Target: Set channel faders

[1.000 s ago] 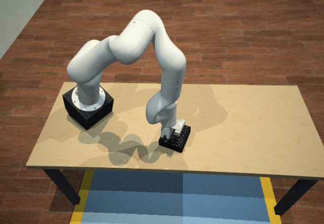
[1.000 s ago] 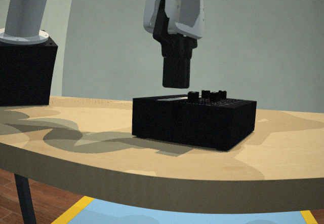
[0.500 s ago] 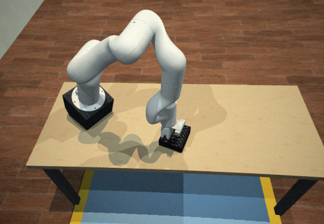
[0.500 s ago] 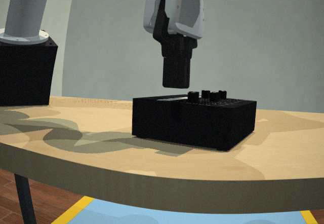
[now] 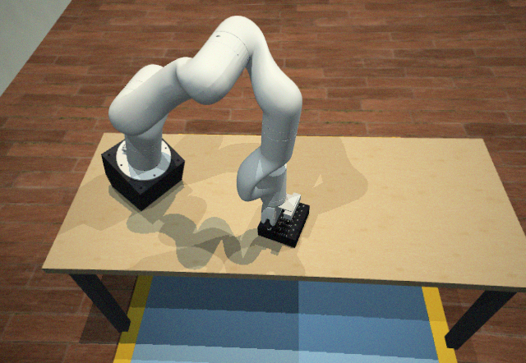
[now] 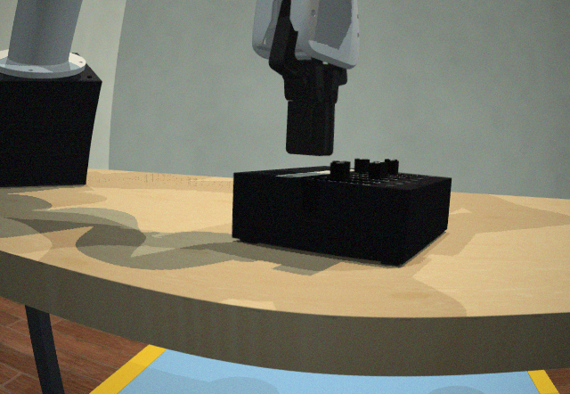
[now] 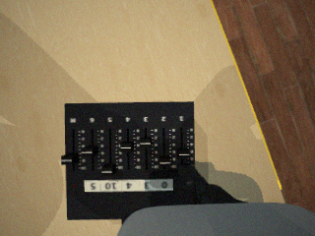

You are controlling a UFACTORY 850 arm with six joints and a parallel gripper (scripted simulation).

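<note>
Now: hand 13 cm to the right of the master fader, 5 cm short of it and 3 cm above it.
</note>
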